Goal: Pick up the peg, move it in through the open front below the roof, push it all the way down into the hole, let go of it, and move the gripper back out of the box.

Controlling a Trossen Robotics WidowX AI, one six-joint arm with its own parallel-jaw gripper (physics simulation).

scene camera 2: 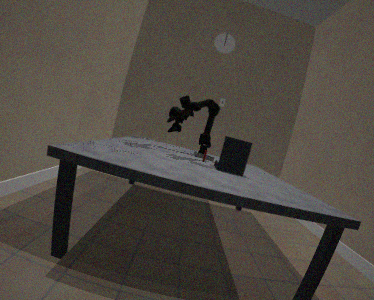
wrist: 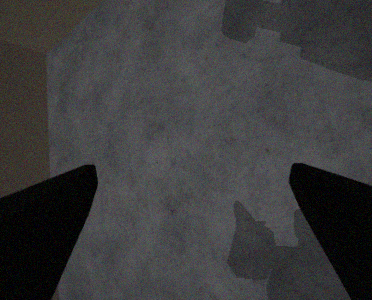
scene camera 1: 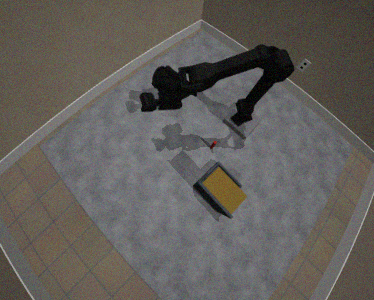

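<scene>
A dark box. My gripper: open, holding nothing.
</scene>
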